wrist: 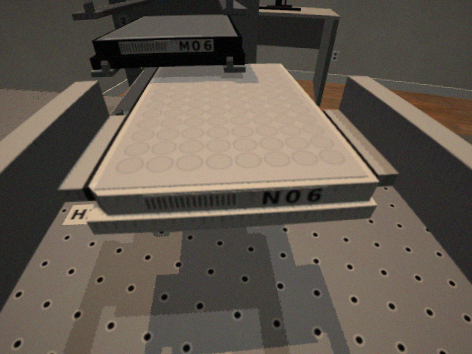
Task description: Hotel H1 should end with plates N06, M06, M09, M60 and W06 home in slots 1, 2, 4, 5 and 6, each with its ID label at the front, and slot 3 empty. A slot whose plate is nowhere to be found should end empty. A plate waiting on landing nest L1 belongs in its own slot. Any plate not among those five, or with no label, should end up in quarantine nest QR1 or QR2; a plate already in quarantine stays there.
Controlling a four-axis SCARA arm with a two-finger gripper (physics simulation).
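A pale plate with rows of round wells, N06 [220, 120], is level between the fingers of my gripper [227, 100], which is shut on it. Its N06 label faces the camera. The black plate M06 [167, 47] lies level on small ledges of the hotel at the upper left, label facing the camera, near a mark "2". The rear of N06 reaches below the front of M06, with a shadow across it; how far under it goes is hidden. A partly covered sign beginning with H [77, 214] shows at the left. L1, QR1, QR2 and the other named plates do not show.
A perforated deck [225, 295] lies below N06, with shadows across it. Another hotel ledge [115, 9] stands above M06 at the upper left. A table [327, 50] stands at the back right, before a grey wall and wooden floor [410, 107].
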